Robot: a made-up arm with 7 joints.
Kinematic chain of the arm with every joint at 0, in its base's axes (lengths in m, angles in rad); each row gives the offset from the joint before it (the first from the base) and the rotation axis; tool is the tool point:
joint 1: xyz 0 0 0.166 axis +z
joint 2: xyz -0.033 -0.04 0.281 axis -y
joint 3: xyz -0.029 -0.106 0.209 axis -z
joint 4: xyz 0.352 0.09 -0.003 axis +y
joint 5: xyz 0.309 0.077 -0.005 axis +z
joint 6: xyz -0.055 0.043 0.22 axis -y
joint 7: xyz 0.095 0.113 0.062 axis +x
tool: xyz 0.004 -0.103 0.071
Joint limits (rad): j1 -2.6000..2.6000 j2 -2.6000..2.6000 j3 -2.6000..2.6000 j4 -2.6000..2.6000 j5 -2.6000..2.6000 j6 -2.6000..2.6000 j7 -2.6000..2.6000
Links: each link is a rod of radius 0.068 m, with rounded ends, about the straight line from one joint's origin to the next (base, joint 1, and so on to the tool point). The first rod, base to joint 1, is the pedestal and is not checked.
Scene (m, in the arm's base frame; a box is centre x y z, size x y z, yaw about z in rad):
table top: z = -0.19
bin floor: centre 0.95 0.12 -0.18 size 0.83 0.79 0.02 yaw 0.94
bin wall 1: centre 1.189 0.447 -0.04 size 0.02 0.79 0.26 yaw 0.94
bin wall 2: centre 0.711 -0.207 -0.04 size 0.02 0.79 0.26 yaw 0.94
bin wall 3: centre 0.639 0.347 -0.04 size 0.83 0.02 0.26 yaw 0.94
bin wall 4: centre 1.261 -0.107 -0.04 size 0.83 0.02 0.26 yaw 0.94
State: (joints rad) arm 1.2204 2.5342 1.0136 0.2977 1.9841 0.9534 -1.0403
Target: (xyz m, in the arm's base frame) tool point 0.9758 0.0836 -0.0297
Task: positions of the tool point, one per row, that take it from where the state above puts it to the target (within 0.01 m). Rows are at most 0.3 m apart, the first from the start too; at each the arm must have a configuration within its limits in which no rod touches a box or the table.
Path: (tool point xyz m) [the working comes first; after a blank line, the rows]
Joints at the target: 1.8059 2.6000 1.6460 0.2914 2.5992 1.1104 -0.9575
Straight joint move there: touches bin wall 2.

1: 0.7079 -0.7130 0.3314
2: 0.8844 -0.5312 0.4819
3: 0.9790 -0.3636 0.2876
4: 1.0110 -0.1516 0.1134
5: 0.9758 0.0836 -0.0297

